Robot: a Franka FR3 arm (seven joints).
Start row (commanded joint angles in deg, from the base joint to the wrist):
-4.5, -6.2, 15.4, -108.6, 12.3, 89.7, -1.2
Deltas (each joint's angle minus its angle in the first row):
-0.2, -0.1, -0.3, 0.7, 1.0, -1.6, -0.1
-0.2, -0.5, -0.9, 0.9, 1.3, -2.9, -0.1
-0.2, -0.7, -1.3, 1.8, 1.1, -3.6, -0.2
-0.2, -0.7, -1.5, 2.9, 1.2, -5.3, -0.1
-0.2, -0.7, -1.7, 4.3, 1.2, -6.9, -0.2
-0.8, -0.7, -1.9, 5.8, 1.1, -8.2, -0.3
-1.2, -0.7, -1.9, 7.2, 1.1, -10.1, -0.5
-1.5, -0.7, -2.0, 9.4, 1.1, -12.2, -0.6
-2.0, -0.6, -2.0, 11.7, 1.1, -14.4, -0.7
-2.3, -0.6, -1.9, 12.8, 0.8, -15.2, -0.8
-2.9, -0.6, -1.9, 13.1, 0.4, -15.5, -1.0
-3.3, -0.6, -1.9, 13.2, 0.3, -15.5, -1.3
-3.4, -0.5, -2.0, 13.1, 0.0, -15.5, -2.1
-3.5, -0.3, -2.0, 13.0, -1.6, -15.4, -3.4
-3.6, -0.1, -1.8, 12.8, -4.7, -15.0, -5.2
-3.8, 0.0, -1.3, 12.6, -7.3, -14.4, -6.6
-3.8, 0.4, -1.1, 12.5, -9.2, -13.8, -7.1
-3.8, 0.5, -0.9, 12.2, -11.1, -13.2, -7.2
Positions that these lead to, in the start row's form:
-4.7, -6.3, 15.1, -107.9, 13.3, 88.1, -1.3
-4.7, -6.7, 14.5, -107.7, 13.6, 86.8, -1.3
-4.7, -6.9, 14.1, -106.8, 13.4, 86.1, -1.4
-4.7, -6.9, 13.9, -105.7, 13.5, 84.4, -1.3
-4.7, -6.9, 13.7, -104.3, 13.5, 82.8, -1.4
-5.3, -6.9, 13.5, -102.8, 13.4, 81.5, -1.5
-5.7, -6.9, 13.5, -101.4, 13.4, 79.6, -1.7
-6.0, -6.9, 13.4, -99.2, 13.4, 77.5, -1.8
-6.5, -6.8, 13.4, -96.9, 13.4, 75.3, -1.9
-6.8, -6.8, 13.5, -95.8, 13.1, 74.5, -2.0
-7.4, -6.8, 13.5, -95.5, 12.7, 74.2, -2.2
-7.8, -6.8, 13.5, -95.4, 12.6, 74.2, -2.5
-7.9, -6.7, 13.4, -95.5, 12.3, 74.2, -3.3
-8.0, -6.5, 13.4, -95.6, 10.7, 74.3, -4.6
-8.1, -6.3, 13.6, -95.8, 7.6, 74.7, -6.4
-8.3, -6.2, 14.1, -96.0, 5.0, 75.3, -7.8
-8.3, -5.8, 14.3, -96.1, 3.1, 75.9, -8.3
-8.3, -5.7, 14.5, -96.4, 1.2, 76.5, -8.4

